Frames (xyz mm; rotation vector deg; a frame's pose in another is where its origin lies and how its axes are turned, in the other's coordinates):
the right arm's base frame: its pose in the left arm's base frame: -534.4 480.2 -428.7 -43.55 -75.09 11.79
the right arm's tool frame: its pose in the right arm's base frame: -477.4 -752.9 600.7 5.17 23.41 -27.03
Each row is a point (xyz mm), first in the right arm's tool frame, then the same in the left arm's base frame.
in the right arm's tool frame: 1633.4 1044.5 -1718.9
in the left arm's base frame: 1113.9 73.0 162.1
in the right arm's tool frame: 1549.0 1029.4 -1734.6
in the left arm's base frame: 1080.0 55.4 83.7
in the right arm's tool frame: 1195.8 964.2 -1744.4
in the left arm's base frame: 893.1 2.9 -218.6
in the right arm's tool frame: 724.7 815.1 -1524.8
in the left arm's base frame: 436.5 -26.5 -506.7
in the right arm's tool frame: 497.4 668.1 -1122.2
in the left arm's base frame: -46.9 14.9 -499.4
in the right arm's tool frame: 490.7 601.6 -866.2
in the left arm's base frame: -277.7 61.5 -378.7
